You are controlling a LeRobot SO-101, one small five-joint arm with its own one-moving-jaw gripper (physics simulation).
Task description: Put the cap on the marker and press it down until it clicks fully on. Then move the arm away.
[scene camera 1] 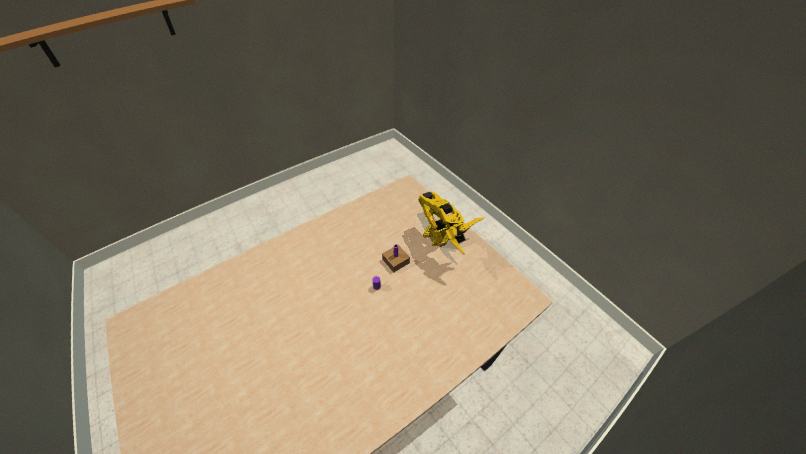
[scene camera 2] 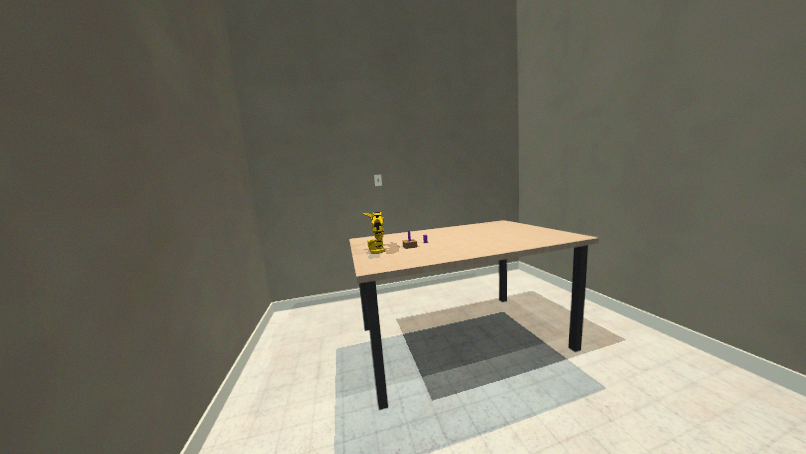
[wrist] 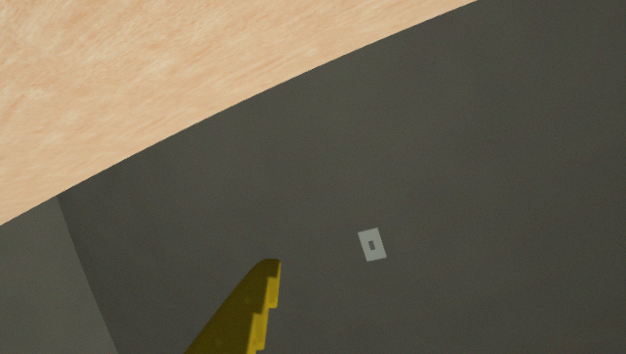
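Seen in the pictures: hand at its tool point: (scene camera 1: 464,252) (wrist: 279,277); arm's base at its link origin: (scene camera 1: 432,238) (scene camera 2: 380,250).
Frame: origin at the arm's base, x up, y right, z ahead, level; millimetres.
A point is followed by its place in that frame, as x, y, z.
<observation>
The marker (scene camera 1: 395,250) {78, -11, 194} (scene camera 2: 409,235) {72, 2, 188} is thin and purple and stands upright in a square brown block (scene camera 1: 401,259) {37, -32, 182} (scene camera 2: 410,244) {23, 32, 182} on the table. The cap (scene camera 1: 376,283) {44, -69, 316} (scene camera 2: 425,239) {23, -45, 306} is a short, wider purple cylinder. It stands upright on the table, apart from the block, on the side away from the arm. My gripper (scene camera 1: 473,235) is fully open and empty, raised above the arm's base and pointing away from the marker and cap. In the wrist view one notched yellow jaw shows; the marker and cap do not show there.
The wooden table (scene camera 1: 242,338) {0, 28, 789} (scene camera 2: 479,239) {0, 53, 639} has black legs. The yellow arm (scene camera 1: 437,217) {124, -2, -12} (scene camera 2: 376,231) {137, 93, -24} is folded back near one table edge, and its shadow falls beside the block. A white wall plate (scene camera 2: 377,180) (wrist: 372,245) is on the wall. A wooden rail (scene camera 1: 95,23) runs along another wall.
</observation>
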